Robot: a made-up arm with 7 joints. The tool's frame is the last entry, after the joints. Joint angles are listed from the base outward.
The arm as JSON. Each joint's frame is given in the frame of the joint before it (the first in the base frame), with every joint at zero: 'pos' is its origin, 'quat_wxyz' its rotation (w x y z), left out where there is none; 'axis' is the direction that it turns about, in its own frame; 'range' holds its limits. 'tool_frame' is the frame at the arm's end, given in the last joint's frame.
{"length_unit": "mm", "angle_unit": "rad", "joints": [
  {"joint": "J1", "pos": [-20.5, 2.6, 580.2], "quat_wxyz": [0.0, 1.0, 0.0, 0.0], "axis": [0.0, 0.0, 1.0], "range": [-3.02, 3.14]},
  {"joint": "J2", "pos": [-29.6, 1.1, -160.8], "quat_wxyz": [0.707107, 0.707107, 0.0, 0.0], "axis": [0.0, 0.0, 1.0], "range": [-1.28, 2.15]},
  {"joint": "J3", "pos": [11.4, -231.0, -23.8], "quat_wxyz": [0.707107, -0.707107, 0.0, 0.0], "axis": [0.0, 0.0, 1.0], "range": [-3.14, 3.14]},
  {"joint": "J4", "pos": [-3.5, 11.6, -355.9], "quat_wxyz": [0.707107, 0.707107, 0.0, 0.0], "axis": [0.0, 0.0, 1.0], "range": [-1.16, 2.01]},
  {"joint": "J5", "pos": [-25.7, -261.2, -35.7], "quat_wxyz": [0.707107, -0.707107, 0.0, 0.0], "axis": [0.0, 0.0, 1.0], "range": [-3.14, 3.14]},
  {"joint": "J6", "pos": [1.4, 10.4, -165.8], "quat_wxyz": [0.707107, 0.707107, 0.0, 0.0], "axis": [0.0, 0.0, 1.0], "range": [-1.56, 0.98]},
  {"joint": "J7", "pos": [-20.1, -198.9, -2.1], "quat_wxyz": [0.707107, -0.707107, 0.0, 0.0], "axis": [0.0, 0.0, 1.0], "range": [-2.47, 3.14]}
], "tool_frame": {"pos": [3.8, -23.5, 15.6], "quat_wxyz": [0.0, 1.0, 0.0, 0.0]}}
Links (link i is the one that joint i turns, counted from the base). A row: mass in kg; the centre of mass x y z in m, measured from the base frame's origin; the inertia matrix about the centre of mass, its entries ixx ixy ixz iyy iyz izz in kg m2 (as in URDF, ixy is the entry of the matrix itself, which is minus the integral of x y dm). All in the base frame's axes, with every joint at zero. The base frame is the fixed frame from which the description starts. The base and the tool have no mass.
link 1: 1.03; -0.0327 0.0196 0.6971; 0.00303 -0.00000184 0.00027 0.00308 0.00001 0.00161
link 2: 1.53; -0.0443 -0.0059 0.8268; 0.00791 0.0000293 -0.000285 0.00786 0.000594 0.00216
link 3: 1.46; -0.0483 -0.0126 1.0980; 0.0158 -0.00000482 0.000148 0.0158 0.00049 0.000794
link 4: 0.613; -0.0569 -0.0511 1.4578; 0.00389 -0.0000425 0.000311 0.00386 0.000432 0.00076
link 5: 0.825; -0.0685 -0.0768 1.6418; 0.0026 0 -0.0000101 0.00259 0.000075 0.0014
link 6: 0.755; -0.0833 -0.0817 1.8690; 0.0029 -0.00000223 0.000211 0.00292 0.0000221 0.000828
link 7: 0.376; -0.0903 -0.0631 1.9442; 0.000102 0 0 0.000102 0 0.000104
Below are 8 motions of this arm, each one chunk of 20 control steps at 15 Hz.
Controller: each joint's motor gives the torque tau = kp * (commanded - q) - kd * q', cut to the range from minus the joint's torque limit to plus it. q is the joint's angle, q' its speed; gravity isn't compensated. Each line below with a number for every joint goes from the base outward.
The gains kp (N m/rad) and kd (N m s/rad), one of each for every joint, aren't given. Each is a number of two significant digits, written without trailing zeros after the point. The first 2 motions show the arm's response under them.
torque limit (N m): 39 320 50 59 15 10 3.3
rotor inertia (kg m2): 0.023 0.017 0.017 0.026 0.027 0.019 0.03
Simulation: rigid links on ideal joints. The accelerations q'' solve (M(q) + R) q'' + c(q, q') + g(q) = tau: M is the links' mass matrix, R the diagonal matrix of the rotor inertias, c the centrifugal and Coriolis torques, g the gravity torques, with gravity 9.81 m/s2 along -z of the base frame. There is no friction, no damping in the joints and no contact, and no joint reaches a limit. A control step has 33 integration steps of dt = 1/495 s. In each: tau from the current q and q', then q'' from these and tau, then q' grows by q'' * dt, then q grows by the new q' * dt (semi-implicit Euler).
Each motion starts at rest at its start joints. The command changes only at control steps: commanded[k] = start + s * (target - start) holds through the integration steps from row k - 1 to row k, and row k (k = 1, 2, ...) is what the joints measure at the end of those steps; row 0 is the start. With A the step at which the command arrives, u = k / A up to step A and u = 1 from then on. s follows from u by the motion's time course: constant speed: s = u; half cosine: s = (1 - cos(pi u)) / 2; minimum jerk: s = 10 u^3 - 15 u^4 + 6 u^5; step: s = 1 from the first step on.
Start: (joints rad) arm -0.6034 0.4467 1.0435 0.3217 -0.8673 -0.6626 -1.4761
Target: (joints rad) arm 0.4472 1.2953 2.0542 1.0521 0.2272 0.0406 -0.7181
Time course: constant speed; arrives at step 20
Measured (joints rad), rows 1 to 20:
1: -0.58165 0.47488 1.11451 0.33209 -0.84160 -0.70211 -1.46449
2: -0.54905 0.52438 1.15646 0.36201 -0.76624 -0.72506 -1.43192
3: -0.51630 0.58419 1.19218 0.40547 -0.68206 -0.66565 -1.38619
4: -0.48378 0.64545 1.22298 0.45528 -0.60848 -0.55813 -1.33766
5: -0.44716 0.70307 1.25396 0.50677 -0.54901 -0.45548 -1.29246
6: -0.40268 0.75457 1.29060 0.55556 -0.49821 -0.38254 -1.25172
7: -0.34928 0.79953 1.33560 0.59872 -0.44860 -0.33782 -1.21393
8: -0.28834 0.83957 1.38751 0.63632 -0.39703 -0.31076 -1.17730
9: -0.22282 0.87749 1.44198 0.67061 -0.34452 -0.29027 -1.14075
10: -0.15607 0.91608 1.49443 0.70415 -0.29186 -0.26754 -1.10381
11: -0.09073 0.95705 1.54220 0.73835 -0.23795 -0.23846 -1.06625
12: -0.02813 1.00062 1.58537 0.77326 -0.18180 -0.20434 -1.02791
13: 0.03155 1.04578 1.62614 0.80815 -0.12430 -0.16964 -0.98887
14: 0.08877 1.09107 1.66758 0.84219 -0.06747 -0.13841 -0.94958
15: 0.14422 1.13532 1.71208 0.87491 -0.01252 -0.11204 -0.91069
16: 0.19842 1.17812 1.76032 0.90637 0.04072 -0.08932 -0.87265
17: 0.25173 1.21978 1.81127 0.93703 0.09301 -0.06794 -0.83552
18: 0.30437 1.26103 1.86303 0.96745 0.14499 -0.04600 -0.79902
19: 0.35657 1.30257 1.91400 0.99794 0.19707 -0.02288 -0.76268
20: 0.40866 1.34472 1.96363 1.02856 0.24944 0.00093 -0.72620
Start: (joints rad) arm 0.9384 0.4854 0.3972 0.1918 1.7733 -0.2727 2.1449
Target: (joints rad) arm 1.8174 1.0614 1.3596 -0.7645 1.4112 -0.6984 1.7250
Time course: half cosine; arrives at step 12
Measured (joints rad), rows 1 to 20:
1: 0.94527 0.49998 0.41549 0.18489 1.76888 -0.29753 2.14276
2: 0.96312 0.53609 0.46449 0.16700 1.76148 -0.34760 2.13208
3: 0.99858 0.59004 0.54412 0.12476 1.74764 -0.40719 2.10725
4: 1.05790 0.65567 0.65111 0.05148 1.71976 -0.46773 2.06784
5: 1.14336 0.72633 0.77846 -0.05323 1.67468 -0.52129 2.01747
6: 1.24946 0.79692 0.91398 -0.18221 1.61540 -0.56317 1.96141
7: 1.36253 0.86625 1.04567 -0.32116 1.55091 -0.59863 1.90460
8: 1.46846 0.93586 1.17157 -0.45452 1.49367 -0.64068 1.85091
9: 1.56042 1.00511 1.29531 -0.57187 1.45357 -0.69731 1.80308
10: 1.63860 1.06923 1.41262 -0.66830 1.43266 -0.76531 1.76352
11: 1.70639 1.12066 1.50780 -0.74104 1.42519 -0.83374 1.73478
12: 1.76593 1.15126 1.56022 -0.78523 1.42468 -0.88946 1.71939
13: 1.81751 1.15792 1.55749 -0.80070 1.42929 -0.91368 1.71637
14: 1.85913 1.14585 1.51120 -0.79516 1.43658 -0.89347 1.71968
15: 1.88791 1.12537 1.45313 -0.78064 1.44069 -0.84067 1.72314
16: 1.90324 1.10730 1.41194 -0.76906 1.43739 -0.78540 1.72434
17: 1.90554 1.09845 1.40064 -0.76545 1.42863 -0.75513 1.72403
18: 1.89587 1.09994 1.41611 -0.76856 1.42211 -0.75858 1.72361
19: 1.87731 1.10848 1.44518 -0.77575 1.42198 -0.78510 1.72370
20: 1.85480 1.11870 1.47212 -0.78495 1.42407 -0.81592 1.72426
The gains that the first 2 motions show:
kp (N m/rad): 52 440 68 81 13 12 6.1
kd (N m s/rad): 4.8 21 1.3 6.1 0.43 0.62 0.38
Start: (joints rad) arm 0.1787 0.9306 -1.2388 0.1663 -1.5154 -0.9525 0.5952
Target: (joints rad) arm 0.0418 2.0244 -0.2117 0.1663 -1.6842 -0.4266 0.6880
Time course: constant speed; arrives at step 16
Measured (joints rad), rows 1 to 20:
1: 0.16896 0.97143 -1.16528 0.15774 -1.52173 -0.92249 0.59777
2: 0.16737 1.06292 -1.09929 0.16360 -1.51952 -0.89426 0.60269
3: 0.17199 1.17021 -1.03680 0.18807 -1.54938 -0.89184 0.60799
4: 0.17530 1.26836 -0.97293 0.21981 -1.60672 -0.90122 0.61250
5: 0.17173 1.34900 -0.90844 0.24550 -1.65177 -0.89554 0.61667
6: 0.16023 1.41517 -0.84514 0.25762 -1.66367 -0.86247 0.62174
7: 0.14367 1.47410 -0.78268 0.25715 -1.65423 -0.80795 0.62844
8: 0.12582 1.53235 -0.72037 0.25048 -1.64470 -0.74710 0.63638
9: 0.10907 1.59386 -0.65808 0.24442 -1.64612 -0.69243 0.64452
10: 0.09425 1.65987 -0.59601 0.24300 -1.65750 -0.64774 0.65199
11: 0.08121 1.72940 -0.53418 0.24679 -1.67339 -0.61010 0.65861
12: 0.06947 1.80038 -0.47239 0.25374 -1.68944 -0.57490 0.66476
13: 0.05865 1.87085 -0.41037 0.26080 -1.70334 -0.53902 0.67087
14: 0.04866 1.93961 -0.34786 0.26539 -1.71396 -0.50136 0.67715
15: 0.03975 2.00644 -0.28468 0.26625 -1.72119 -0.46214 0.68356
16: 0.03224 2.07175 -0.22081 0.26346 -1.72597 -0.42229 0.68991
17: 0.03738 2.10407 -0.24070 0.29124 -1.73262 -0.41503 0.69440
18: 0.04009 2.11322 -0.23966 0.31017 -1.76092 -0.42667 0.69638
19: 0.04144 2.10730 -0.23553 0.30580 -1.76517 -0.43704 0.69553
20: 0.04246 2.09432 -0.22946 0.28442 -1.74075 -0.43102 0.69334

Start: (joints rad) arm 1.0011 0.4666 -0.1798 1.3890 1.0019 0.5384 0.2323
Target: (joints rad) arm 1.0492 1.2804 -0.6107 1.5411 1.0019 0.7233 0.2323
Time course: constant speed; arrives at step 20
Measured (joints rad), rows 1 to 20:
1: 1.01084 0.49812 -0.19866 1.39596 1.00798 0.54698 0.23260
2: 1.01693 0.56070 -0.21658 1.42968 1.00055 0.56221 0.23273
3: 1.01957 0.62738 -0.23510 1.47891 0.97258 0.58932 0.23306
4: 1.02015 0.68312 -0.25553 1.52371 0.94319 0.62101 0.23404
5: 1.01968 0.72589 -0.27715 1.54892 0.93206 0.64345 0.23537
6: 1.01903 0.76130 -0.29913 1.55218 0.94261 0.64830 0.23608
7: 1.01860 0.79566 -0.32105 1.54218 0.96335 0.63959 0.23544
8: 1.01831 0.83228 -0.34265 1.53070 0.97968 0.62949 0.23373
9: 1.01798 0.87191 -0.36336 1.52550 0.98497 0.62737 0.23196
10: 1.01775 0.91397 -0.38258 1.52814 0.98233 0.63453 0.23098
11: 1.01817 0.95722 -0.40044 1.53594 0.97811 0.64693 0.23096
12: 1.01981 1.00024 -0.41771 1.54496 0.97618 0.65997 0.23150
13: 1.02289 1.04214 -0.43516 1.55221 0.97728 0.67095 0.23205
14: 1.02716 1.08286 -0.45316 1.55663 0.98069 0.67924 0.23227
15: 1.03204 1.12290 -0.47159 1.55879 0.98527 0.68567 0.23211
16: 1.03696 1.16282 -0.49018 1.56002 0.98989 0.69158 0.23173
17: 1.04147 1.20299 -0.50869 1.56150 0.99378 0.69805 0.23135
18: 1.04539 1.24345 -0.52710 1.56379 0.99676 0.70549 0.23109
19: 1.04865 1.28407 -0.54553 1.56685 0.99920 0.71367 0.23098
20: 1.05132 1.32466 -0.56418 1.57027 1.00161 0.72208 0.23096

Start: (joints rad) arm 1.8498 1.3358 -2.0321 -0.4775 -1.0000 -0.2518 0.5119
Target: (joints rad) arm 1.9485 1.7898 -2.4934 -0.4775 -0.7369 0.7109 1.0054
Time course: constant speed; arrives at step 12
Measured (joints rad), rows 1 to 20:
1: 1.85698 1.36893 -2.06670 -0.47183 -0.98417 -0.17532 0.52650
2: 1.86459 1.43294 -2.14555 -0.48320 -0.95604 -0.10038 0.56269
3: 1.86565 1.50209 -2.21679 -0.51176 -0.92750 -0.09609 0.60722
4: 1.86531 1.56176 -2.27563 -0.54393 -0.90059 -0.10514 0.64907
5: 1.86748 1.60832 -2.31842 -0.56615 -0.87634 -0.07309 0.68693
6: 1.87422 1.64321 -2.34697 -0.57196 -0.85461 0.00873 0.72490
7: 1.88578 1.67087 -2.36834 -0.56353 -0.83459 0.12197 0.76630
8: 1.90044 1.69673 -2.39046 -0.54857 -0.81469 0.24295 0.81106
9: 1.91560 1.72538 -2.41837 -0.53504 -0.79368 0.35349 0.85680
10: 1.92918 1.75923 -2.45290 -0.52782 -0.77154 0.44477 0.90109
11: 1.94029 1.79801 -2.49193 -0.52792 -0.74879 0.51746 0.94289
12: 1.94921 1.83962 -2.53252 -0.53338 -0.72592 0.57905 0.98271
13: 1.94823 1.86514 -2.54326 -0.55616 -0.71265 0.57038 1.00795
14: 1.94864 1.87205 -2.54653 -0.57137 -0.71632 0.52724 1.01114
15: 1.95155 1.86864 -2.54168 -0.57229 -0.72508 0.51583 1.00238
16: 1.95596 1.86042 -2.53226 -0.56234 -0.72896 0.54177 0.99414
17: 1.96026 1.85128 -2.52346 -0.54794 -0.72853 0.57911 0.99210
18: 1.96267 1.84447 -2.51860 -0.53548 -0.72767 0.60683 0.99499
19: 1.96218 1.84189 -2.51835 -0.52879 -0.72748 0.61735 0.99888
20: 1.95899 1.84335 -2.52143 -0.52846 -0.72692 0.61252 1.00094

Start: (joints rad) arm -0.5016 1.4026 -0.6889 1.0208 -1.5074 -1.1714 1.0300
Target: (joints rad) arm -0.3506 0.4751 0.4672 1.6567 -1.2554 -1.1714 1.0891
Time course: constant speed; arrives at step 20
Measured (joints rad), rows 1 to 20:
1: -0.51646 1.39716 -0.61395 1.05406 -1.50998 -1.12674 1.03267
2: -0.52608 1.38535 -0.53198 1.11709 -1.52930 -1.08715 1.03938
3: -0.52184 1.35437 -0.48344 1.18107 -1.56972 -1.07757 1.04831
4: -0.51518 1.30601 -0.43948 1.22648 -1.59006 -1.08165 1.05615
5: -0.50865 1.25054 -0.38952 1.25221 -1.55956 -1.08730 1.06024
6: -0.49956 1.19525 -0.33502 1.26815 -1.49912 -1.08816 1.06060
7: -0.48663 1.14274 -0.27894 1.28520 -1.44996 -1.08700 1.05947
8: -0.47091 1.09353 -0.22281 1.31005 -1.43232 -1.08800 1.05941
9: -0.45385 1.04741 -0.16712 1.34377 -1.43806 -1.08989 1.06172
10: -0.43641 1.00308 -0.11245 1.38318 -1.44845 -1.08897 1.06615
11: -0.41977 0.95861 -0.05860 1.42349 -1.45074 -1.08438 1.07146
12: -0.40528 0.91260 -0.00474 1.46108 -1.44206 -1.07887 1.07636
13: -0.39383 0.86477 0.04965 1.49483 -1.42571 -1.07570 1.08012
14: -0.38559 0.81576 0.10443 1.52579 -1.40671 -1.07595 1.08275
15: -0.38006 0.76645 0.15909 1.55584 -1.38904 -1.07833 1.08477
16: -0.37641 0.71747 0.21331 1.58652 -1.37445 -1.08067 1.08685
17: -0.37371 0.66904 0.26721 1.61846 -1.36262 -1.08144 1.08937
18: -0.37111 0.62098 0.32135 1.65143 -1.35205 -1.08050 1.09240
19: -0.36790 0.57294 0.37647 1.68480 -1.34118 -1.07882 1.09571
20: -0.36351 0.52463 0.43318 1.71796 -1.32914 -1.07770 1.09901

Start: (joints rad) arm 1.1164 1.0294 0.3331 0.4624 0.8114 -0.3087 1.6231
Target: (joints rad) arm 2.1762 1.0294 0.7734 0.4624 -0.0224 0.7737 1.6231
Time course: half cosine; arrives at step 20
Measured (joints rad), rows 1 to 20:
1: 1.11676 1.04536 0.33174 0.47231 0.80812 -0.31479 1.62319
2: 1.11505 1.07191 0.32272 0.51051 0.81033 -0.29017 1.62101
3: 1.11370 1.09681 0.32024 0.55686 0.80926 -0.22704 1.61556
4: 1.11916 1.11314 0.32425 0.59369 0.78194 -0.15499 1.60931
5: 1.13608 1.11864 0.33826 0.61108 0.72547 -0.09158 1.60516
6: 1.16731 1.11494 0.36359 0.60793 0.65640 -0.03511 1.60445
7: 1.21461 1.10610 0.39793 0.59053 0.58796 0.02032 1.60665
8: 1.27851 1.09658 0.43686 0.56827 0.52137 0.08015 1.61014
9: 1.35795 1.08970 0.47617 0.54942 0.45299 0.14980 1.61333
10: 1.45072 1.08704 0.51313 0.53894 0.38121 0.23225 1.61538
11: 1.55395 1.08844 0.54670 0.53799 0.30712 0.32578 1.61623
12: 1.66450 1.09245 0.57729 0.54469 0.23306 0.42472 1.61638
13: 1.77896 1.09703 0.60614 0.55550 0.16243 0.52190 1.61640
14: 1.89344 1.10032 0.63446 0.56666 0.09949 0.61092 1.61674
15: 2.00368 1.10123 0.66259 0.57541 0.04794 0.68751 1.61758
16: 2.10522 1.09963 0.68964 0.58060 0.00930 0.75006 1.61884
17: 2.19384 1.09624 0.71368 0.58260 -0.01732 0.79910 1.62033
18: 2.26589 1.09226 0.73240 0.58265 -0.03411 0.83594 1.62178
19: 2.31857 1.08889 0.74390 0.58210 -0.04318 0.86124 1.62295
20: 2.35018 1.08692 0.74723 0.58182 -0.04572 0.87442 1.62364

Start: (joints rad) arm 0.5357 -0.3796 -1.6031 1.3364 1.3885 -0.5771 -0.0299
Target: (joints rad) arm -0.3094 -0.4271 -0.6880 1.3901 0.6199 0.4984 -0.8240
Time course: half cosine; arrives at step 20
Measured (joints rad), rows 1 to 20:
1: 0.53342 -0.38628 -1.60641 1.36572 1.39566 -0.58126 -0.03164
2: 0.53212 -0.39639 -1.62493 1.41108 1.43498 -0.57849 -0.03900
3: 0.51672 -0.40699 -1.62578 1.44919 1.46610 -0.56647 -0.05612
4: 0.48369 -0.41317 -1.59785 1.47041 1.45024 -0.54303 -0.08449
5: 0.43850 -0.41448 -1.54517 1.47296 1.38957 -0.49873 -0.12288
6: 0.38785 -0.41347 -1.47635 1.46337 1.30923 -0.43032 -0.16880
7: 0.33580 -0.41229 -1.39960 1.45216 1.23090 -0.34497 -0.22008
8: 0.28322 -0.41184 -1.32136 1.44695 1.16165 -0.25123 -0.27528
9: 0.22889 -0.41237 -1.24543 1.44928 1.09677 -0.15366 -0.33342
10: 0.17113 -0.41383 -1.17239 1.45621 1.02966 -0.05488 -0.39358
11: 0.10925 -0.41602 -1.10109 1.46382 0.95879 0.04275 -0.45472
12: 0.04452 -0.41865 -1.03090 1.46958 0.88755 0.13727 -0.51557
13: -0.02029 -0.42143 -0.96270 1.47308 0.82033 0.22727 -0.57465
14: -0.08202 -0.42402 -0.89849 1.47526 0.75982 0.31152 -0.63032
15: -0.13808 -0.42616 -0.84048 1.47736 0.70697 0.38872 -0.68098
16: -0.18675 -0.42769 -0.79072 1.48015 0.66217 0.45728 -0.72518
17: -0.22708 -0.42862 -0.75090 1.48376 0.62600 0.51524 -0.76174
18: -0.25856 -0.42907 -0.72243 1.48771 0.59918 0.56039 -0.78976
19: -0.28092 -0.42917 -0.70626 1.49129 0.58234 0.59077 -0.80857
20: -0.29394 -0.42907 -0.70287 1.49381 0.57584 0.60502 -0.81776

